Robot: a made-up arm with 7 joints.
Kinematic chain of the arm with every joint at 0, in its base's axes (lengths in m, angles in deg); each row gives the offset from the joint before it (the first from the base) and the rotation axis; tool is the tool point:
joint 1: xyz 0 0 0.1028 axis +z
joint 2: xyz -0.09 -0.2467 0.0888 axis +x
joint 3: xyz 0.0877 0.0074 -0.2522 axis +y
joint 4: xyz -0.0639 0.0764 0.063 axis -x
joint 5: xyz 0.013 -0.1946 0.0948 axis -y
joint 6: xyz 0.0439 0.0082 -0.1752 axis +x
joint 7: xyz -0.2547 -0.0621 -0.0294 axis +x
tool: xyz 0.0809 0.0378 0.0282
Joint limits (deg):
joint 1: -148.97..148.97
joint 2: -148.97..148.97
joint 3: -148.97..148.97
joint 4: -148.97..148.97
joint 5: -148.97..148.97
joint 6: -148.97..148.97
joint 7: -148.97..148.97
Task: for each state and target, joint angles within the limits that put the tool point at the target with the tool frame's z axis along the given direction. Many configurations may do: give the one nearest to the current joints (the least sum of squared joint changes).
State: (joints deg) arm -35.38 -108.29 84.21 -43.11 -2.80 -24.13 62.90
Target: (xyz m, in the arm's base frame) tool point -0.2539 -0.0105 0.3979 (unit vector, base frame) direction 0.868 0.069 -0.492
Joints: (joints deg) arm -55.46 -148.97 37.24 -7.09 8.61 -40.33 56.44
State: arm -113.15 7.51 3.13 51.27 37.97 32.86 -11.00
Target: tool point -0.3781 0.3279 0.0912 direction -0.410 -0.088 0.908
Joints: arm -134.05 -29.76 49.15 29.15 43.49 49.87 16.06
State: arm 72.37 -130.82 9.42 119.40 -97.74 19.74 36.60
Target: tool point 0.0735 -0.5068 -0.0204 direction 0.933 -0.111 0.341
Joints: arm 26.74 -143.10 22.08 111.36 -73.18 -9.54 0.71
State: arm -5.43 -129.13 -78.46 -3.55 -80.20 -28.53 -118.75
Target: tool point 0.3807 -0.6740 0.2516 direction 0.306 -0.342 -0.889
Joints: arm 14.25 -83.05 -109.20 -45.63 -41.80 -28.72 -117.28
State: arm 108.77 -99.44 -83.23 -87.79 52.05 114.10 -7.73
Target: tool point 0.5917 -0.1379 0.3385 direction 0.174 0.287 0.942
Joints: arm 68.44 -132.83 -46.86 -64.68 43.36 95.03 -28.30
